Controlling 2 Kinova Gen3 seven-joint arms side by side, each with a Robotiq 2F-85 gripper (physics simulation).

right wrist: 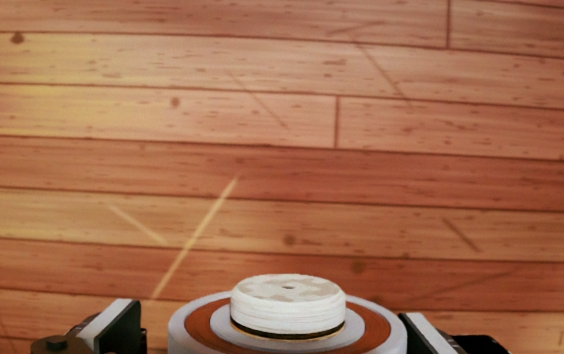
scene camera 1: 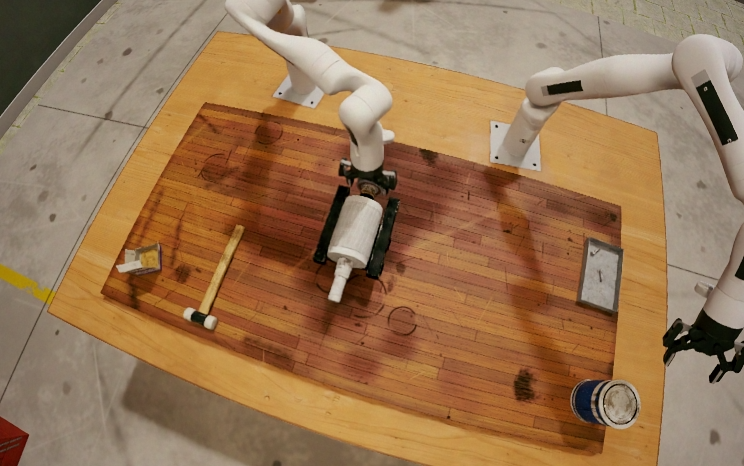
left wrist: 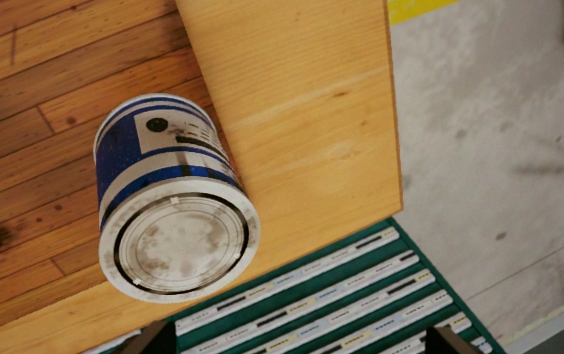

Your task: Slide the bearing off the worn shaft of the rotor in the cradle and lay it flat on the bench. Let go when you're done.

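Places are measured from the left arm's base along level axes (x back, y right, z up), in millimetres.
Where they show: left gripper, fingertip midpoint: [scene camera 1: 688,372] [left wrist: 300,353]; right gripper, fingertip midpoint: [right wrist: 267,335] [scene camera 1: 368,188]; left arm's base, link origin: [scene camera 1: 515,145]; right arm's base, link origin: [scene camera 1: 304,85].
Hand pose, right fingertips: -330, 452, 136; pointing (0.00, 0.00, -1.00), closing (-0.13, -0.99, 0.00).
Observation:
Each offset is from my right fingertips to the top centre of the thing, as dx, dy, dz. "pt": to the spot under its first point. Level surfaces: height alone.
The rotor @[-146, +10, +62] [scene camera 1: 355,227] lies in the black cradle @[pt -136, +77, +1] [scene camera 1: 328,230], its pale shaft end toward the picture's front. At its far end the bearing [scene camera 1: 368,186] [right wrist: 204,325] sits around the shaft; in the right wrist view it is a grey ring with an orange-brown seal, and the white shaft end @[pt +17, -7, +28] [right wrist: 287,314] sticks out through it. My right gripper [scene camera 1: 367,183] [right wrist: 267,335] is open, its fingers on either side of the bearing, with a gap at the left finger and hardly any at the right one. My left gripper [scene camera 1: 691,368] [left wrist: 300,344] is open and empty, beyond the bench's right edge.
A mallet @[-279, +376, -73] [scene camera 1: 222,268] and a small open box [scene camera 1: 147,257] lie on the bench @[dz -136] [scene camera 1: 230,362] at the left. A grey tray @[-104, -711, -83] [scene camera 1: 579,274] with small parts lies at the right. A blue-and-white can @[-462, -677, +27] [scene camera 1: 588,402] [left wrist: 167,150] stands at the front right corner.

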